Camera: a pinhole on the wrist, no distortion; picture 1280 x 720 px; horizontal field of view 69.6 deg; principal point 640.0 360.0 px. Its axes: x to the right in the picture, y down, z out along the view. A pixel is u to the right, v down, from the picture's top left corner.
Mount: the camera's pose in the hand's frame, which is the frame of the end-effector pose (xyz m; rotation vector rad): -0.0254 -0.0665 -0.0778 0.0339 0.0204 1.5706
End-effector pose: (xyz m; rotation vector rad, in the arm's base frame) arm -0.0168 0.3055 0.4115 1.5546 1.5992 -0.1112
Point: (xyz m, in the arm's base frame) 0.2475 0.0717 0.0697
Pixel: 765 224
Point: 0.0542 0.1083 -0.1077
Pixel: 367 48
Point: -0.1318 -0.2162 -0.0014
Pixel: 106 607
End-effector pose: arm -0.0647 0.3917 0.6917 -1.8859 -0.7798 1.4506
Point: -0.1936 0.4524 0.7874
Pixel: 380 459
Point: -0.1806 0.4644 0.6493
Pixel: 843 36
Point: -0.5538 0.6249 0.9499
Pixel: 97 493
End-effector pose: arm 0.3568 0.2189 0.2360 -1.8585 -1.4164 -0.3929
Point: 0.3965 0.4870 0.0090
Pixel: 1005 218
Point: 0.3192 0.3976 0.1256
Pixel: 824 184
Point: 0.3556 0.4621 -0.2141
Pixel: 1001 553
